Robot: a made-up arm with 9 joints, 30 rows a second.
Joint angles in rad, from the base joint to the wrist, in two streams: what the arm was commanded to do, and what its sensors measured. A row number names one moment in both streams.
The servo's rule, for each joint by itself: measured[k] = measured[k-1] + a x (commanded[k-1-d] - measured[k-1]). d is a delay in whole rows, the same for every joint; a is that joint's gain. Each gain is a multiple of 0.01, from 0.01 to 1. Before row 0 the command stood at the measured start. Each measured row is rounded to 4 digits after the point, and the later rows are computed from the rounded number. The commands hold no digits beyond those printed.
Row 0, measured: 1.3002 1.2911 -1.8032 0.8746 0.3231 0.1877 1.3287 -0.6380 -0.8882
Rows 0 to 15, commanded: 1.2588 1.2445 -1.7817 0.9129 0.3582 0.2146 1.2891 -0.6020 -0.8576; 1.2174 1.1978 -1.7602 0.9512 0.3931 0.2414 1.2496 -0.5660 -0.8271; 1.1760 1.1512 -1.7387 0.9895 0.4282 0.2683 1.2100 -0.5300 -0.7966; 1.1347 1.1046 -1.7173 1.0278 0.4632 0.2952 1.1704 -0.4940 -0.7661; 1.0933 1.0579 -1.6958 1.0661 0.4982 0.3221 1.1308 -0.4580 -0.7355; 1.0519 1.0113 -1.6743 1.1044 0.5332 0.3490 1.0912 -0.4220 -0.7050; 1.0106 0.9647 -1.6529 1.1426 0.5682 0.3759 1.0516 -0.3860 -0.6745; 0.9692 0.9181 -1.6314 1.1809 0.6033 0.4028 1.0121 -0.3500 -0.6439; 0.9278 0.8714 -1.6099 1.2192 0.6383 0.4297 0.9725 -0.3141 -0.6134; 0.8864 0.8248 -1.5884 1.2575 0.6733 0.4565 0.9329 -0.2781 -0.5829; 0.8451 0.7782 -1.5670 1.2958 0.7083 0.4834 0.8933 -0.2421 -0.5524; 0.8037 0.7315 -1.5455 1.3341 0.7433 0.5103 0.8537 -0.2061 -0.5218; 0.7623 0.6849 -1.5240 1.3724 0.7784 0.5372 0.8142 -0.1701 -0.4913; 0.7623 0.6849 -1.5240 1.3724 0.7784 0.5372 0.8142 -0.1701 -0.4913; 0.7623 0.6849 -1.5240 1.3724 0.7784 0.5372 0.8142 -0.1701 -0.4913; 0.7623 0.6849 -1.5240 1.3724 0.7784 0.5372 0.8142 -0.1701 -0.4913
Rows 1 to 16, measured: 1.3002 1.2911 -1.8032 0.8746 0.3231 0.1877 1.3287 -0.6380 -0.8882; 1.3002 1.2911 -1.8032 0.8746 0.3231 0.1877 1.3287 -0.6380 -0.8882; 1.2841 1.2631 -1.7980 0.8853 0.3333 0.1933 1.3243 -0.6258 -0.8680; 1.2581 1.2239 -1.7889 0.9038 0.3506 0.2034 1.3161 -0.6055 -0.8410; 1.2261 1.1803 -1.7769 0.9278 0.3731 0.2170 1.3044 -0.5798 -0.8117; 1.1905 1.1349 -1.7626 0.9558 0.3992 0.2334 1.2897 -0.5506 -0.7816; 1.1526 1.0887 -1.7466 0.9867 0.4279 0.2520 1.2722 -0.5191 -0.7512; 1.1133 1.0423 -1.7292 1.0197 0.4584 0.2724 1.2523 -0.4861 -0.7207; 1.0732 0.9957 -1.7109 1.0541 0.4902 0.2941 1.2302 -0.4521 -0.6902; 1.0326 0.9491 -1.6918 1.0896 0.5230 0.3169 1.2062 -0.4174 -0.6596; 0.9917 0.9025 -1.6721 1.1259 0.5564 0.3406 1.1805 -0.3823 -0.6291; 0.9506 0.8559 -1.6520 1.1627 0.5903 0.3649 1.1533 -0.3469 -0.5986; 0.9095 0.8093 -1.6316 1.2000 0.6245 0.3898 1.1247 -0.3113 -0.5681; 0.8682 0.7626 -1.6109 1.2375 0.6590 0.4151 1.0949 -0.2755 -0.5375; 0.8269 0.7160 -1.5900 1.2753 0.6936 0.4407 1.0640 -0.2397 -0.5070; 0.8017 0.6973 -1.5742 1.3025 0.7182 0.4610 1.0365 -0.2160 -0.4966
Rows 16 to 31, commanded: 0.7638 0.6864 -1.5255 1.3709 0.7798 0.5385 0.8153 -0.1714 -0.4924; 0.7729 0.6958 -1.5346 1.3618 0.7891 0.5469 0.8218 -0.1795 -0.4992; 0.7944 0.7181 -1.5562 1.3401 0.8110 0.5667 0.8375 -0.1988 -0.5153; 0.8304 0.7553 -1.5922 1.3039 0.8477 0.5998 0.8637 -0.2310 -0.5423; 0.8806 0.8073 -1.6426 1.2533 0.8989 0.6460 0.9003 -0.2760 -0.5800; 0.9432 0.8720 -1.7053 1.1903 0.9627 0.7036 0.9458 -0.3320 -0.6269; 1.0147 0.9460 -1.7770 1.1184 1.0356 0.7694 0.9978 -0.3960 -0.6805; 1.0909 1.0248 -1.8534 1.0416 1.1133 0.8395 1.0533 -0.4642 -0.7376; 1.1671 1.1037 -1.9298 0.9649 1.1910 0.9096 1.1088 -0.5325 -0.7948; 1.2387 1.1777 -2.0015 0.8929 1.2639 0.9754 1.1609 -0.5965 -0.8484; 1.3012 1.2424 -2.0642 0.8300 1.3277 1.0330 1.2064 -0.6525 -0.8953; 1.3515 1.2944 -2.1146 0.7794 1.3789 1.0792 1.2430 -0.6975 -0.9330; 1.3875 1.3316 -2.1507 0.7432 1.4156 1.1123 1.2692 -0.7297 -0.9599; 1.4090 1.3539 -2.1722 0.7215 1.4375 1.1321 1.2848 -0.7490 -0.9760; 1.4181 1.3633 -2.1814 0.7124 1.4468 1.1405 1.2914 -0.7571 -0.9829; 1.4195 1.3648 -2.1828 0.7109 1.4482 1.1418 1.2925 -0.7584 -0.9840
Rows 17 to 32, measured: 0.7863 0.6899 -1.5622 1.3221 0.7357 0.4770 1.0120 -0.2004 -0.4931; 0.7769 0.6869 -1.5530 1.3362 0.7481 0.4896 0.9902 -0.1901 -0.4919; 0.7718 0.6866 -1.5464 1.3459 0.7573 0.4999 0.9710 -0.1837 -0.4922; 0.7722 0.6921 -1.5436 1.3504 0.7665 0.5098 0.9546 -0.1823 -0.4968; 0.7809 0.7077 -1.5466 1.3475 0.7794 0.5217 0.9417 -0.1879 -0.5090; 0.8002 0.7363 -1.5575 1.3353 0.7992 0.5381 0.9331 -0.2026 -0.5310; 0.8316 0.7789 -1.5779 1.3123 0.8281 0.5608 0.9295 -0.2276 -0.5633; 0.8751 0.8348 -1.6085 1.2781 0.8671 0.5908 0.9313 -0.2631 -0.6053; 0.9295 0.9015 -1.6489 1.2334 0.9160 0.6283 0.9386 -0.3083 -0.6549; 0.9924 0.9755 -1.6980 1.1797 0.9732 0.6727 0.9512 -0.3613 -0.7095; 1.0605 1.0524 -1.7536 1.1196 1.0364 0.7224 0.9685 -0.4195 -0.7658; 1.1300 1.1276 -1.8131 1.0561 1.1024 0.7755 0.9897 -0.4797 -0.8203; 1.1968 1.1965 -1.8734 0.9928 1.1677 0.8296 1.0135 -0.5385 -0.8698; 1.2571 1.2552 -1.9313 0.9330 1.2289 0.8820 1.0387 -0.5926 -0.9115; 1.3080 1.3010 -1.9840 0.8799 1.2830 0.9304 1.0641 -0.6392 -0.9434; 1.3474 1.3327 -2.0292 0.8355 1.3278 0.9728 1.0884 -0.6765 -0.9649
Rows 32 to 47, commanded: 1.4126 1.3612 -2.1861 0.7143 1.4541 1.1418 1.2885 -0.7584 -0.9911; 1.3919 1.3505 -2.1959 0.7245 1.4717 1.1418 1.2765 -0.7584 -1.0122; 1.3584 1.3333 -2.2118 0.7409 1.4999 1.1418 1.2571 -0.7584 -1.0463; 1.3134 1.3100 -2.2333 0.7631 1.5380 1.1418 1.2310 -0.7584 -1.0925; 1.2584 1.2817 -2.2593 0.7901 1.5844 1.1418 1.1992 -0.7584 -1.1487; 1.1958 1.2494 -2.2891 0.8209 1.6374 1.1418 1.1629 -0.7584 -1.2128; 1.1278 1.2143 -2.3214 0.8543 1.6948 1.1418 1.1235 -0.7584 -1.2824; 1.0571 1.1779 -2.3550 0.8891 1.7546 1.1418 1.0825 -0.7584 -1.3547; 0.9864 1.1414 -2.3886 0.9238 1.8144 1.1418 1.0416 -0.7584 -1.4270; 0.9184 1.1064 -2.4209 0.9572 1.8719 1.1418 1.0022 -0.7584 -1.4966; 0.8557 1.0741 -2.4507 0.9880 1.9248 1.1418 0.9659 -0.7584 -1.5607; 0.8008 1.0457 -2.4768 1.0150 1.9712 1.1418 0.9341 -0.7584 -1.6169; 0.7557 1.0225 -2.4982 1.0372 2.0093 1.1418 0.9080 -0.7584 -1.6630; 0.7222 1.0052 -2.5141 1.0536 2.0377 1.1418 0.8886 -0.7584 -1.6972; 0.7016 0.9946 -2.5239 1.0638 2.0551 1.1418 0.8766 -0.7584 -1.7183; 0.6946 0.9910 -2.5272 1.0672 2.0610 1.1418 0.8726 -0.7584 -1.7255
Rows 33 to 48, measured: 1.3750 1.3511 -2.0657 0.8010 1.3623 1.0080 1.1107 -0.7039 -0.9768; 1.3924 1.3593 -2.0938 0.7758 1.3872 1.0361 1.1307 -0.7224 -0.9816; 1.4003 1.3604 -2.1160 0.7586 1.4066 1.0583 1.1481 -0.7346 -0.9879; 1.3970 1.3545 -2.1352 0.7491 1.4255 1.0758 1.1622 -0.7427 -1.0039; 1.3819 1.3418 -2.1536 0.7468 1.4471 1.0897 1.1726 -0.7480 -1.0319; 1.3552 1.3227 -2.1727 0.7514 1.4735 1.1006 1.1790 -0.7515 -1.0719; 1.3174 1.2981 -2.1935 0.7622 1.5057 1.1093 1.1812 -0.7538 -1.1226; 1.2700 1.2689 -2.2164 0.7786 1.5439 1.1161 1.1792 -0.7554 -1.1821; 1.2145 1.2361 -2.2416 0.7998 1.5877 1.1215 1.1731 -0.7564 -1.2483; 1.1531 1.2012 -2.2688 0.8248 1.6361 1.1258 1.1631 -0.7571 -1.3185; 1.0881 1.1653 -2.2976 0.8525 1.6878 1.1292 1.1497 -0.7575 -1.3901; 1.0219 1.1300 -2.3272 0.8818 1.7412 1.1318 1.1335 -0.7578 -1.4604; 0.9571 1.0965 -2.3568 0.9115 1.7944 1.1339 1.1151 -0.7580 -1.5266; 0.8961 1.0660 -2.3856 0.9405 1.8457 1.1356 1.0952 -0.7581 -1.5862; 0.8413 1.0399 -2.4126 0.9676 1.8931 1.1369 1.0746 -0.7582 -1.6369; 0.7949 1.0191 -2.4370 0.9917 1.9350 1.1379 1.0541 -0.7583 -1.6767
